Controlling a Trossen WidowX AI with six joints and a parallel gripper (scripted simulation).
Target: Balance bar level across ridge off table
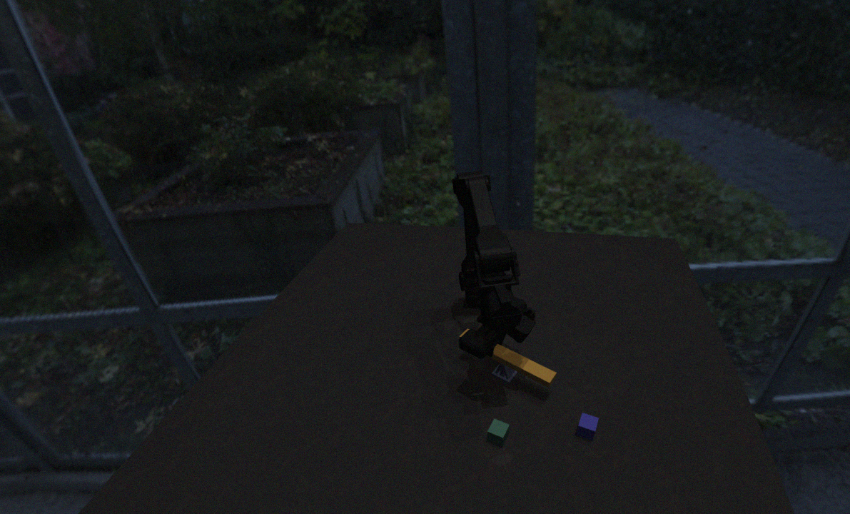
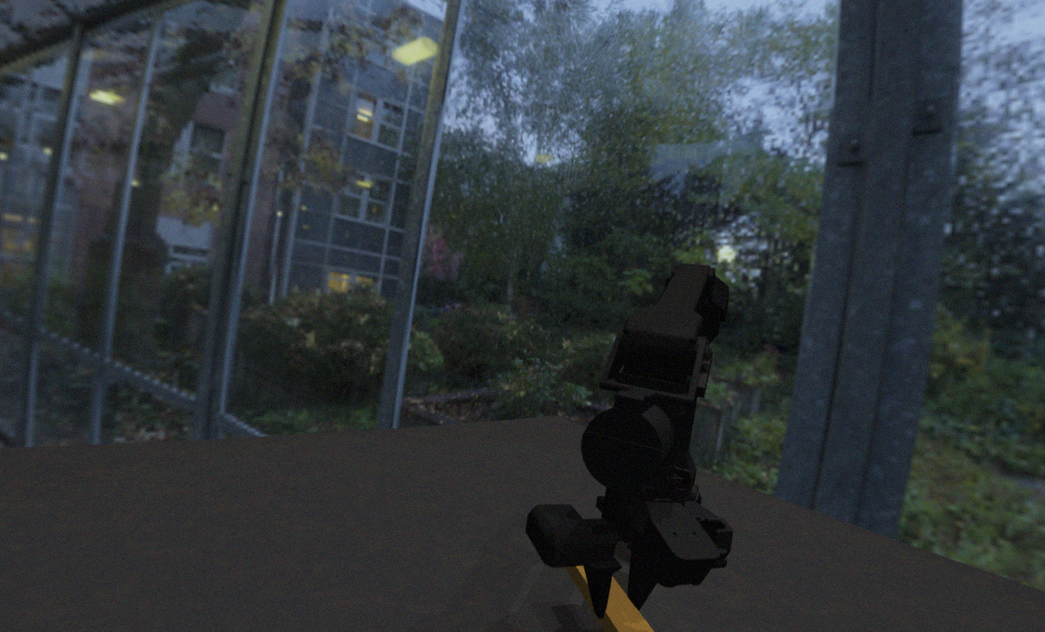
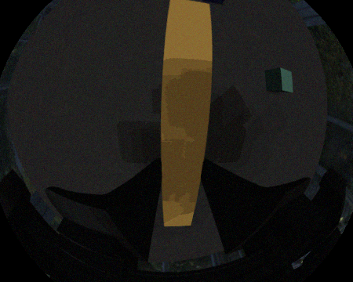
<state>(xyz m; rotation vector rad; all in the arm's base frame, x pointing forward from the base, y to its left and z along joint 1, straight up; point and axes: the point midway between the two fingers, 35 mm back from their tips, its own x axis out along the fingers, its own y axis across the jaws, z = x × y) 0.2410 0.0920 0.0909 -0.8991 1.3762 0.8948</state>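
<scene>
The yellow bar is 10 mm ahead of my gripper tip and 30 mm to the left of it. From my gripper tip the other things lie so: purple cube 140 mm ahead, 210 mm to the left, 40 mm below; then green cube 180 mm ahead, 40 mm to the left, 40 mm below.
</scene>
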